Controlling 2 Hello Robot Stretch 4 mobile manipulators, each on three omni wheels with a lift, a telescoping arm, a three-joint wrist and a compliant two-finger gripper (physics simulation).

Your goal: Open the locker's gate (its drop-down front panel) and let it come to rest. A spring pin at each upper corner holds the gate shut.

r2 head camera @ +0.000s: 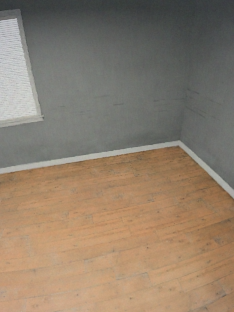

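Note:
The locker, its gate and the spring pins do not show in the r2 head camera view. Neither the r1 gripper nor the r2 gripper shows in this view, so their state cannot be seen.
A wooden plank floor (115, 235) runs up to a grey wall (110, 75) with a white baseboard (100, 156). The wall meets a second grey wall (215, 100) in a corner at the right. A white-framed window (17, 70) with a pale blind is at the upper left.

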